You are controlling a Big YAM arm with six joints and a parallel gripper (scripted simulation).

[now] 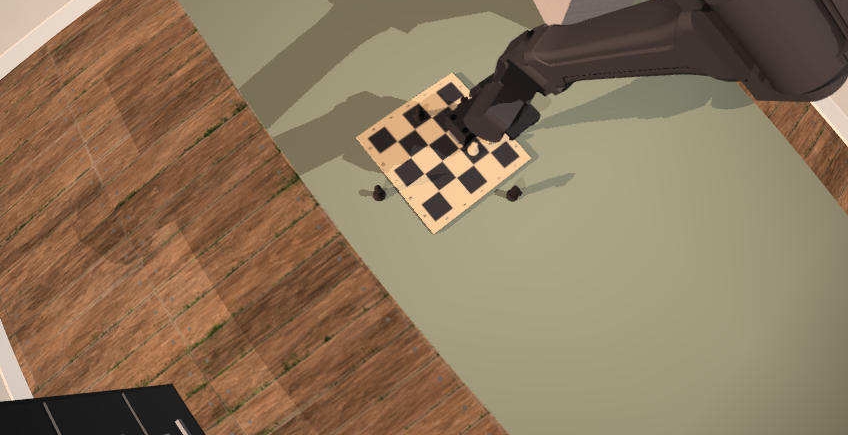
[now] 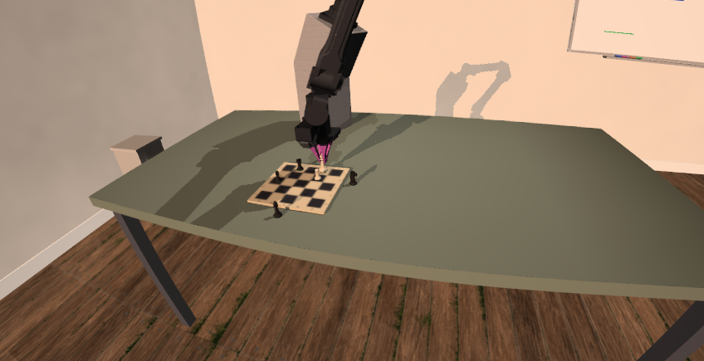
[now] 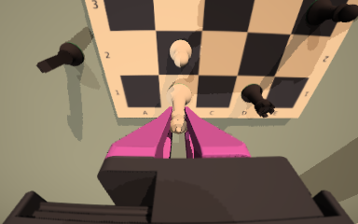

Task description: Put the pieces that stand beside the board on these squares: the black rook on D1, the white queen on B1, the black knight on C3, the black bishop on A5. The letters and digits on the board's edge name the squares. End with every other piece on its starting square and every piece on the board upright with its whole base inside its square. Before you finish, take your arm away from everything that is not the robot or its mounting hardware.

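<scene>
The white queen is 1 cm ahead of my hand. Also, from my hand: small white piece: 5 cm ahead, 2 cm below; chessboard: 9 cm ahead, 4 cm below, 3 cm to the right.
</scene>
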